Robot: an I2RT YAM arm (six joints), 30 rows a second.
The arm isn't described. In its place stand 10 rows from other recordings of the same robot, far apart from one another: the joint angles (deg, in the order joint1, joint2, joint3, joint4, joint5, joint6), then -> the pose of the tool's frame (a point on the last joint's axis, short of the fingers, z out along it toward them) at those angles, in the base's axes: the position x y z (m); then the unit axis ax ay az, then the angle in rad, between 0 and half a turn.
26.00, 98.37, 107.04, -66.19, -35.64, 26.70 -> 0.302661, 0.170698, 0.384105, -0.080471, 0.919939, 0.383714, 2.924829
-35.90, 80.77, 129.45, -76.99, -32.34, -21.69 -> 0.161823, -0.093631, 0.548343, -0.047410, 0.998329, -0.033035, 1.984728
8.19, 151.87, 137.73, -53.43, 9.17, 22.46 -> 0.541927, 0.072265, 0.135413, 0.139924, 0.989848, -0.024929, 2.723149
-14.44, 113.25, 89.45, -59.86, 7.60, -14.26 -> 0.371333, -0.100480, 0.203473, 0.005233, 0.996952, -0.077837, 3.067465
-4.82, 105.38, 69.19, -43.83, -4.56, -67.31 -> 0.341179, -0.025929, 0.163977, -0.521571, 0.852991, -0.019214, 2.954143
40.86, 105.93, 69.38, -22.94, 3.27, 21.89 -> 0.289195, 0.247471, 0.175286, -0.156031, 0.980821, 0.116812, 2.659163
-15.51, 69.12, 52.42, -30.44, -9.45, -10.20 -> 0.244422, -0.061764, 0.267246, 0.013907, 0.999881, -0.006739, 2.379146
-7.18, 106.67, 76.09, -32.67, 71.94, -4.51 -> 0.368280, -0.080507, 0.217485, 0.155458, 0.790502, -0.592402, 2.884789
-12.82, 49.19, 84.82, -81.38, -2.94, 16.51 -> 0.086297, -0.017765, 0.426337, 0.242878, 0.969284, 0.038707, 2.371625
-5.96, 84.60, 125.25, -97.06, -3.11, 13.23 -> 0.201663, -0.019111, 0.490198, 0.158429, 0.986290, 0.046177, 2.560212
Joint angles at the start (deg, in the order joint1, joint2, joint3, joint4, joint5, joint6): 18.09 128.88 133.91 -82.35 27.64 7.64
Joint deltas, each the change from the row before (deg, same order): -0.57 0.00 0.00 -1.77 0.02 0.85; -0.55 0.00 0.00 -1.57 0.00 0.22; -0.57 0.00 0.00 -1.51 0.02 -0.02; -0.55 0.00 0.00 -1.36 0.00 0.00; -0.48 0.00 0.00 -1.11 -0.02 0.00; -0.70 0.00 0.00 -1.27 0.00 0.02; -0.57 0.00 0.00 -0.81 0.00 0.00; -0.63 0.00 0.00 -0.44 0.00 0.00; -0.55 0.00 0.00 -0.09 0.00 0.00; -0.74 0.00 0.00 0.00 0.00 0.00; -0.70 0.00 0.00 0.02 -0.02 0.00
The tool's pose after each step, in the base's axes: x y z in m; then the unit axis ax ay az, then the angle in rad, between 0 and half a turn. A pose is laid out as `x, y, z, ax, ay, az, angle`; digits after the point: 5 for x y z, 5 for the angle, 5 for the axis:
0.42884, 0.11805, 0.29664, -0.05400, 0.97550, -0.21329, 2.85362
0.42723, 0.11309, 0.29613, -0.05072, 0.97495, -0.21656, 2.88080
0.42569, 0.10805, 0.29572, -0.04917, 0.97425, -0.22006, 2.90796
0.42432, 0.10328, 0.29541, -0.04732, 0.97368, -0.22295, 2.93262
0.42321, 0.09919, 0.29520, -0.04555, 0.97328, -0.22507, 2.95297
0.42213, 0.09343, 0.29500, -0.04207, 0.97283, -0.22769, 2.97674
0.42160, 0.08886, 0.29491, -0.03891, 0.97256, -0.22937, 2.99247
0.42176, 0.08403, 0.29486, -0.03448, 0.97248, -0.23044, 3.00232
0.42239, 0.07994, 0.29486, -0.02999, 0.97252, -0.23089, 3.00603
0.42339, 0.07448, 0.29486, -0.02371, 0.97259, -0.23130, 3.00902
0.42430, 0.06932, 0.29485, -0.01773, 0.97268, -0.23148, 3.01157

